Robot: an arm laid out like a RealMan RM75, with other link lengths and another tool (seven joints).
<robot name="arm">
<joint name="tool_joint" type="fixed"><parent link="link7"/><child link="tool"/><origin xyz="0.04 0.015 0.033" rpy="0.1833 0 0.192"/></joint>
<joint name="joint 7" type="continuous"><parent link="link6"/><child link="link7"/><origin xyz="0 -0.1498 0" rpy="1.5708 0 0"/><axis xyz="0 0 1"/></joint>
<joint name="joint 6" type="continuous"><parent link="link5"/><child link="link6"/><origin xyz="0 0 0" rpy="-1.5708 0 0"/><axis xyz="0 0 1"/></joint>
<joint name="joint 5" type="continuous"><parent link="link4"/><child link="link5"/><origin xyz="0 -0.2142 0" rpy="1.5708 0 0"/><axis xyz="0 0 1"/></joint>
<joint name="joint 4" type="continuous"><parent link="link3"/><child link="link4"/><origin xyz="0 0 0" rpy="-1.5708 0 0"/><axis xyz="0 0 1"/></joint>
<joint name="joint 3" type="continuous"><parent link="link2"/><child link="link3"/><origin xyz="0 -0.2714 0" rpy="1.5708 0 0"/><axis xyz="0 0 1"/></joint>
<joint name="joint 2" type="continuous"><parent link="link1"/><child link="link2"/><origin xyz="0 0 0" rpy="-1.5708 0 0"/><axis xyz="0 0 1"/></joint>
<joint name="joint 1" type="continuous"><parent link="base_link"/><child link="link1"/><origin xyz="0 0 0.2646"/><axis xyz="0 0 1"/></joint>
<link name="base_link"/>
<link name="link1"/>
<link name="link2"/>
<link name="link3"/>
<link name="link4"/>
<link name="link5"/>
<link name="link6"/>
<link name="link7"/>
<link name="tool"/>
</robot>
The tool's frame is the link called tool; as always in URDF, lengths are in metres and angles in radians. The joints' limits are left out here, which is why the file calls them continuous.
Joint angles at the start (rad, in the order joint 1, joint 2, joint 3, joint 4, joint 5, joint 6, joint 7): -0.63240, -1.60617, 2.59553, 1.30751, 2.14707, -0.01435, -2.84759
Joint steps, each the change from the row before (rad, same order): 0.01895, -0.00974, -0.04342, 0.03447, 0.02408, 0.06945, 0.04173; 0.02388, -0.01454, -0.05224, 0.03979, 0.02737, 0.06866, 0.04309; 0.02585, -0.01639, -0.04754, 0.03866, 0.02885, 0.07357, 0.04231; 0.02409, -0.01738, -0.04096, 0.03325, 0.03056, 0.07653, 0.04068; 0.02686, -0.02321, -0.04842, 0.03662, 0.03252, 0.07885, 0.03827; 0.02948, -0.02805, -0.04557, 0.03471, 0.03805, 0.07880, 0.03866; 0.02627, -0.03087, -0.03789, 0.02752, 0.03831, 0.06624, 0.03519; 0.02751, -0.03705, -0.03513, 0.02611, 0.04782, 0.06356, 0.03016; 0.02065, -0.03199, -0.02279, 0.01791, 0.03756, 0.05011, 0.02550
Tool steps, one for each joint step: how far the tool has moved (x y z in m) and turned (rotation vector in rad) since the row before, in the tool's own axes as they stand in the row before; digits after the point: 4 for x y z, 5 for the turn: 0.0041, 0.0053, -0.0011, -0.01522, -0.00796, 0.03667; 0.0071, 0.0039, -0.0017, -0.00895, 0.00117, 0.03284; 0.0047, 0.0051, -0.0022, -0.01304, -0.00597, 0.03505; 0.0019, 0.0060, -0.0020, -0.01690, -0.01424, 0.03961; 0.0039, 0.0042, -0.0022, -0.01137, -0.01063, 0.03220; 0.0027, 0.0052, -0.0022, -0.01102, -0.01341, 0.03396; 0.0027, 0.0050, -0.0012, -0.00739, -0.01095, 0.03109; 0.0030, 0.0054, -0.0006, -0.00398, -0.01199, 0.02955; 0.0023, 0.0057, 0.0000, -0.00679, -0.01088, 0.02425
